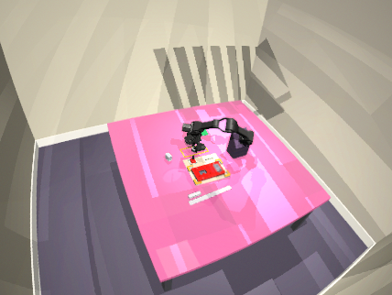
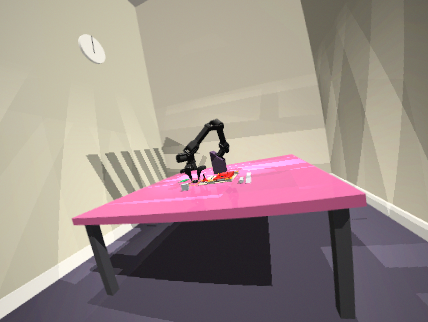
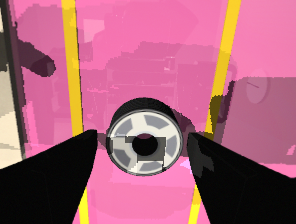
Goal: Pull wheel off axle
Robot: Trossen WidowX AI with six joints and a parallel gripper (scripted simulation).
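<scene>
My gripper tip is right at the small wheel. Round my gripper tip: grey block: 200 mm ahead, 40 mm to the left, 10 mm above; green patch: 110 mm behind, 180 mm to the right, 10 mm below.
</scene>
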